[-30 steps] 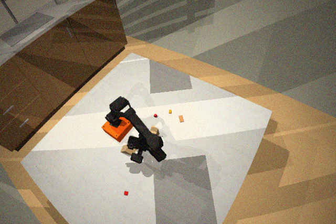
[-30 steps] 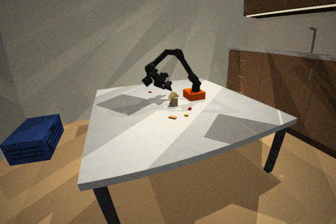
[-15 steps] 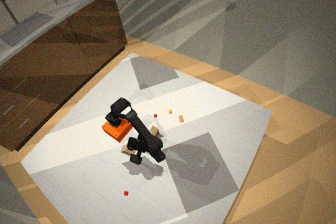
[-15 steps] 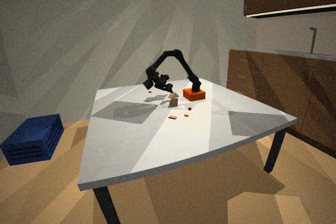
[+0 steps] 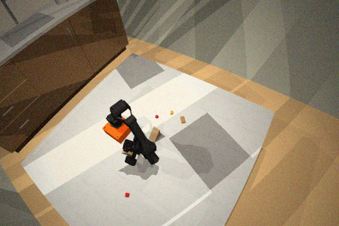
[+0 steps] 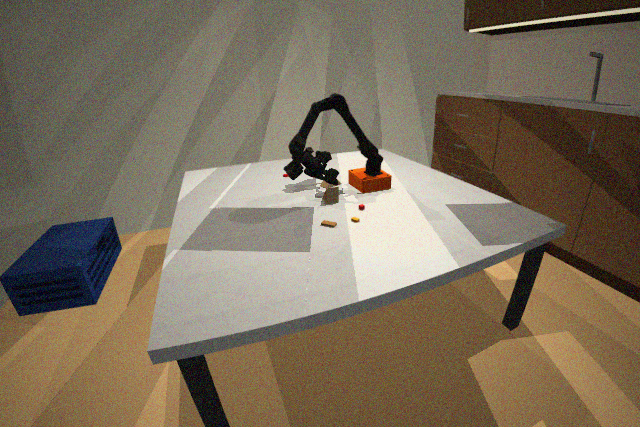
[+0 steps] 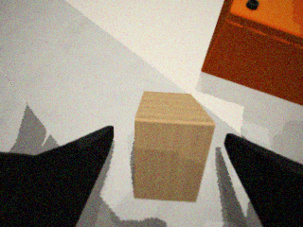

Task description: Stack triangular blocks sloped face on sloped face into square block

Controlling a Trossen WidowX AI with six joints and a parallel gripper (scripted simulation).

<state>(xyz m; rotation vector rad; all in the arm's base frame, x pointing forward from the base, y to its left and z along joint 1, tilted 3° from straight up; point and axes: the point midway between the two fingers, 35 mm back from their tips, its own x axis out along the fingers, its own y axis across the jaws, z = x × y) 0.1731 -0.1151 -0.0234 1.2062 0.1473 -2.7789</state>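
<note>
My gripper tip is now 1 cm below the triangular block. From my gripper tip the other things lie so: flat tan piece (22 cm ahead, 33 cm to the left, 1 cm below); then orange cube (13 cm ahead, 36 cm to the left, 1 cm below).
</note>
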